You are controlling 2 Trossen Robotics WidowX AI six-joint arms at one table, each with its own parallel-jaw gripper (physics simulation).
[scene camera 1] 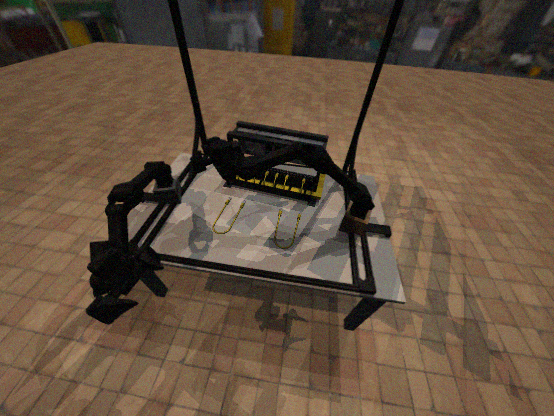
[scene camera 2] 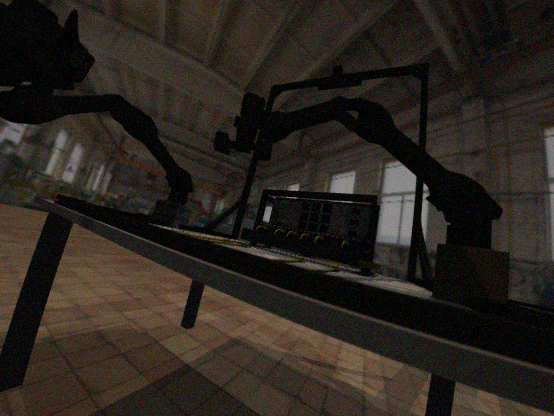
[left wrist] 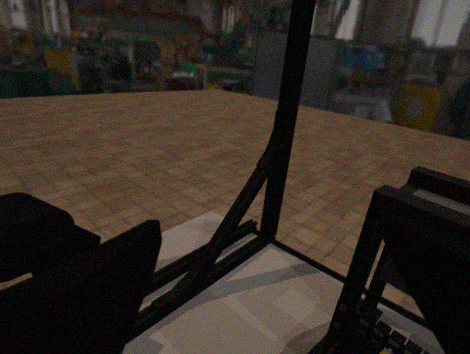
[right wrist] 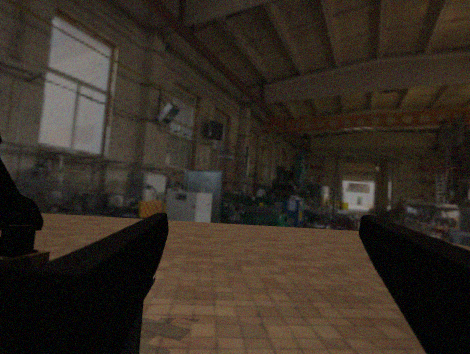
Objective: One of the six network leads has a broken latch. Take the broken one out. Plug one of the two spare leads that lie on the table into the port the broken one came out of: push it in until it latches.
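Pixels of known places: left gripper, fingertip midpoint: (scene camera 2: pixel 241 156) (left wrist: pixel 271 228); right gripper, fingertip midpoint: (scene camera 1: pixel 150 283) (right wrist: pixel 263 223); left arm's base, origin of the base link: (scene camera 1: pixel 358 212) (scene camera 2: pixel 468 250) (right wrist: pixel 16 253); right arm's base, origin of the base link: (scene camera 1: pixel 165 183) (scene camera 2: pixel 175 203).
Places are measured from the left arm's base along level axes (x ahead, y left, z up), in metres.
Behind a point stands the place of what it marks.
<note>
The black patch panel (scene camera 1: pixel 280 138) @[x 0.473, y -0.170, z 0.136 m] (scene camera 2: pixel 317 219) @[x 0.467, y -0.169, z 0.066 m] stands at the back of the table, and its edge shows in the left wrist view (left wrist: pixel 367 253) @[x 0.689, y -0.040, z 0.088 m]. Several yellow leads (scene camera 1: pixel 277 181) @[x 0.425, y -0.034, z -0.019 m] (scene camera 2: pixel 302 237) @[x 0.424, y -0.023, z -0.029 m] are plugged in along its front. I cannot tell which latch is broken. Two U-shaped spare leads (scene camera 1: pixel 227 218) (scene camera 1: pixel 288 232) @[x 0.224, y 0.165, z -0.096 m] lie flat in front of it. My left gripper (scene camera 1: pixel 213 153) @[x 0.626, y 0.165, z 0.213 m] (scene camera 2: pixel 227 140) is open and empty, above the panel's left end, facing the frame's back left post (left wrist: pixel 283 140) @[x 0.944, y -0.117, z 0.139 m]. My right gripper (scene camera 1: pixel 109 305) (right wrist: pixel 263 223) @[x 0.401, y 0.668, z 0.184 m] is open and empty, off the table's left edge.
A black frame (scene camera 1: pixel 263 274) @[x 0.245, y 0.411, z -0.084 m] runs round the grey patterned table top (scene camera 1: pixel 333 252) @[x 0.036, y 0.178, z -0.102 m], with two tall posts (scene camera 1: pixel 186 70) @[x 0.953, y -0.112, z 0.379 m] (scene camera 1: pixel 372 82) @[x 0.144, y -0.379, z 0.397 m] at the back corners. A small brown block (scene camera 1: pixel 355 224) @[x -0.006, y 0.050, z -0.027 m] sits by the left arm's base. Brick floor surrounds the table.
</note>
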